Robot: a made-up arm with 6 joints.
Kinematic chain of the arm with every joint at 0, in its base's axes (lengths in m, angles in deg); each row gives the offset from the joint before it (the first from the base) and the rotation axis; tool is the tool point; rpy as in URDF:
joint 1: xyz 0 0 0.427 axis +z
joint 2: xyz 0 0 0 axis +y
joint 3: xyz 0.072 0 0.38 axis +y
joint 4: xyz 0.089 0 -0.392 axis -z
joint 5: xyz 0 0 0 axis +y
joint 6: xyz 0.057 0 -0.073 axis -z
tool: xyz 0 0 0 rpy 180 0 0
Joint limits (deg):
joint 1: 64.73..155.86
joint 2: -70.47..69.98
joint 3: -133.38..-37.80
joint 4: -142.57..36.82
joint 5: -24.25..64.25
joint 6: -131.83..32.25
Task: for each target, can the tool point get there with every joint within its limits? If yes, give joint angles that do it. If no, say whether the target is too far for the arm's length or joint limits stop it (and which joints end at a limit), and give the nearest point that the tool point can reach.
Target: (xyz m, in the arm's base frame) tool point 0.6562 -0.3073 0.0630
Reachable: no: joint limits stop it (at a limit: joint 1, joint 2, joint 3, joint 5) | nearest point 0.1194 0.1598 0.0453 | short by 0.712 m
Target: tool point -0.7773 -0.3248 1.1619
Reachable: no: too far | nearest point -0.2994 -0.4437 1.0486 | short by 0.505 m
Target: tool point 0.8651 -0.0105 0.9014
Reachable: no: too far | nearest point 0.6145 -0.2216 0.9574 | short by 0.332 m
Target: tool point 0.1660 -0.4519 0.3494
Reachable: no: joint limits stop it (at a limit: joint 2, joint 3, joint 5) | nearest point 0.2298 -0.6255 0.9508 | short by 0.629 m
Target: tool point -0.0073 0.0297 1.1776
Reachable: yes | joints 71.65 -44.02 -97.47 -119.82 26.30 -84.50
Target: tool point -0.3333 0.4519 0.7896
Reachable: yes | joints 124.15 -0.23 -76.60 -75.82 23.68 -9.81
